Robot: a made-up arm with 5 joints.
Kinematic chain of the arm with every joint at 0, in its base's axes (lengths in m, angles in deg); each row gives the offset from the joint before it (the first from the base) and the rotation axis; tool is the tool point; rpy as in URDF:
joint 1: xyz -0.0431 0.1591 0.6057 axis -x
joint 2: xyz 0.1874 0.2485 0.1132 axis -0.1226 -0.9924 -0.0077
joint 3: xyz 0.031 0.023 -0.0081 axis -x
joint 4: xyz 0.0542 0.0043 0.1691 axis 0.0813 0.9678 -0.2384
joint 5: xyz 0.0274 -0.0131 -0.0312 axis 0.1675 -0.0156 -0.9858
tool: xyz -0.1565 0.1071 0.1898 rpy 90 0 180
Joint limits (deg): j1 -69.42..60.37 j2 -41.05..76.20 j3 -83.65..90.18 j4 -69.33..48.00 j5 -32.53..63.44
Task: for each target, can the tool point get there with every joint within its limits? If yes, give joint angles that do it. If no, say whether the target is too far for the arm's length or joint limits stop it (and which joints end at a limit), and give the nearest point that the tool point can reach.
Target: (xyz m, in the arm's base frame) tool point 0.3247 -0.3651 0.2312
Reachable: no: joint limits stop it (at a limit: joint 1, joint 3, joint 4) | nearest point 0.2257 -0.0884 0.5847 | short by 0.460 m
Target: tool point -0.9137 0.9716 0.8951
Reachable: no: too far | nearest point -0.1826 0.6329 0.7745 | short by 0.815 m
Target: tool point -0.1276 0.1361 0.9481
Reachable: yes | joints -29.92 52.02 -34.60 15.34 -17.09
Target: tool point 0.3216 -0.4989 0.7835
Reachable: no: joint limits stop it (at a limit: joint 1, joint 5) | nearest point 0.2495 -0.2333 0.8290 | short by 0.279 m
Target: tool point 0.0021 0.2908 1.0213
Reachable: yes | joints -54.06 18.16 31.81 -58.99 7.79
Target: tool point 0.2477 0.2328 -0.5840
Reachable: no: too far | nearest point 0.2138 0.3749 0.0217 | short by 0.623 m
